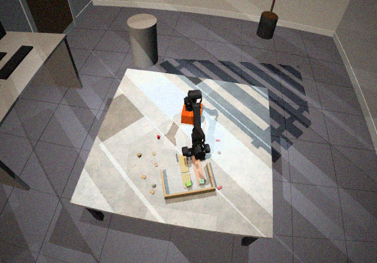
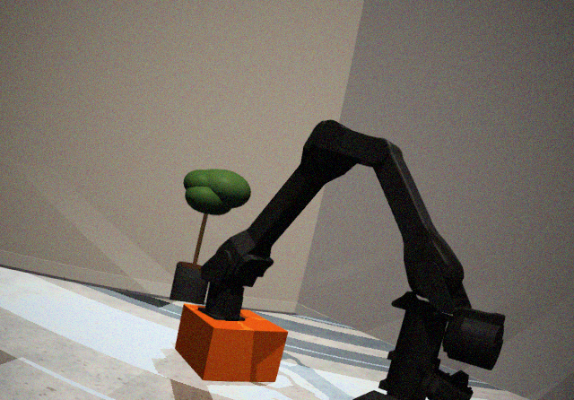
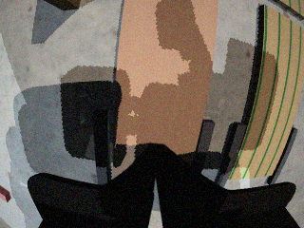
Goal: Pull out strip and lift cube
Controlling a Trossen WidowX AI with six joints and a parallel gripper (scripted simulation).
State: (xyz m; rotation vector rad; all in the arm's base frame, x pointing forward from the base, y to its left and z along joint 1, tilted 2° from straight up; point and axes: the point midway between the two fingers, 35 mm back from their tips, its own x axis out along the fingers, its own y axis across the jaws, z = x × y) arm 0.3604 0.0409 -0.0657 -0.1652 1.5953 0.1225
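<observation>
Now: the orange strip 10 cm ahead of my gripper tip and 2 cm to the left of it. The rest, counted from my gripper tip: brown cube 39 cm to the right, 1 cm ahead.
</observation>
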